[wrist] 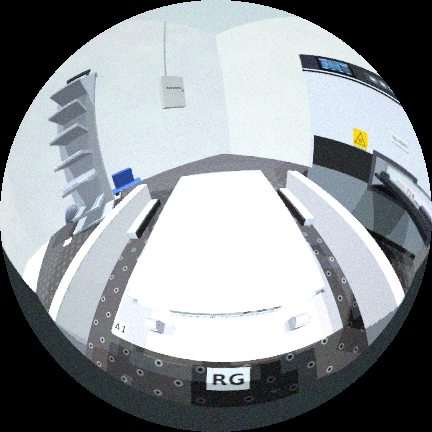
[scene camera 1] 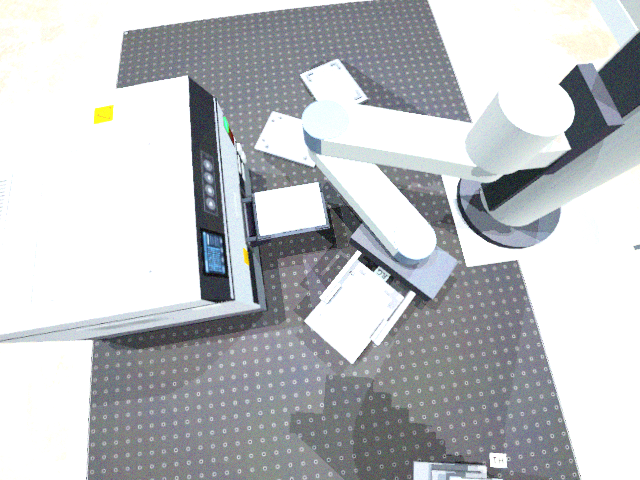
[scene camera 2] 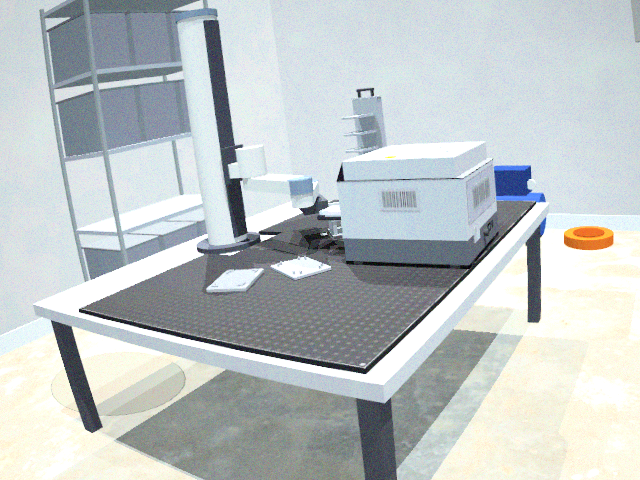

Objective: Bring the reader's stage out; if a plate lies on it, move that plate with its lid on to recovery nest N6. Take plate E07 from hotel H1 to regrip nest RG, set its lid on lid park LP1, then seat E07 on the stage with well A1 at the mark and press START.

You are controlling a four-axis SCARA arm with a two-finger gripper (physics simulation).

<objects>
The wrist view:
gripper: 216, 185
RG label: 235, 378
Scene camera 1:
gripper: 347, 321
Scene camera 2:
LP1 lid park: 303, 267
</objects>
